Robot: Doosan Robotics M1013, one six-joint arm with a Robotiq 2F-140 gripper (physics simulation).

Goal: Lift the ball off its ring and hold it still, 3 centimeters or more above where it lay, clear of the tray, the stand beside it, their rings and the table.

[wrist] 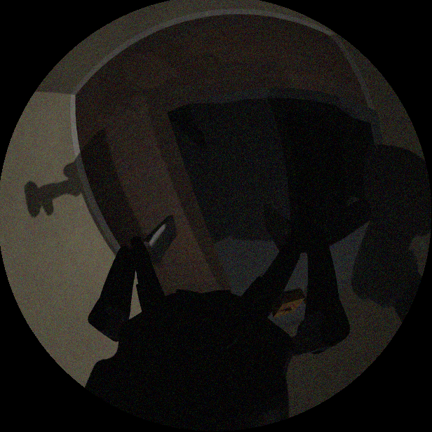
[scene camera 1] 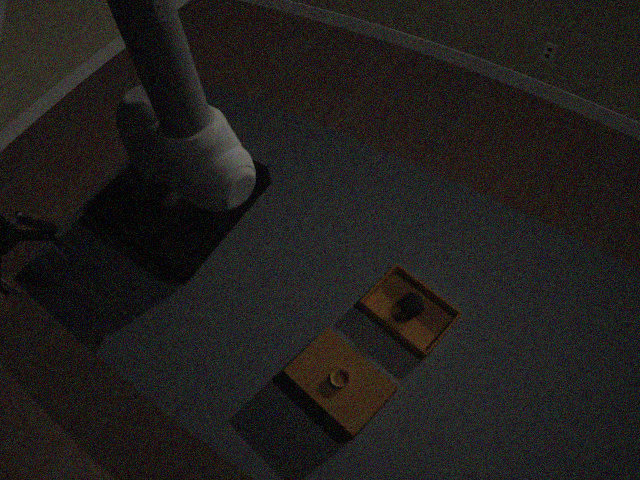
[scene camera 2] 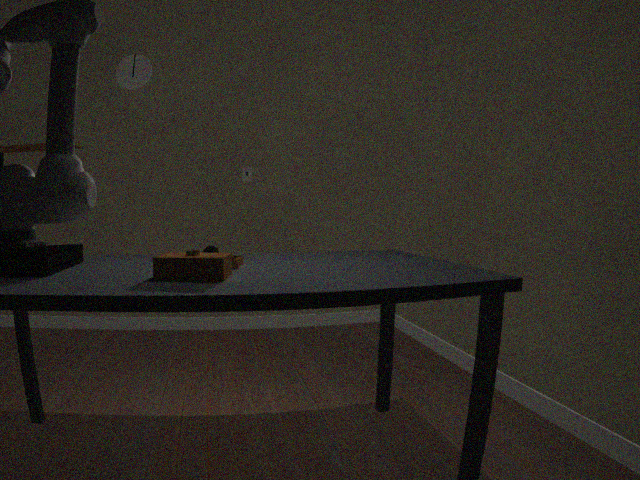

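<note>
The dark ball rests inside the shallow orange tray; the ring under it cannot be made out. Beside the tray, the orange block-like stand carries a small empty ring on top. In the wrist view, part of an orange block shows behind the right finger. My gripper is open, its fingers wide apart with nothing between them. It is at the left edge of scene camera 1's view, far from the ball, past the robot's base.
The grey-blue table carries the tray, the stand and the dark base plate of the arm. The arm's pale lower joints rise above this plate, between the gripper and the tray. The room is dim.
</note>
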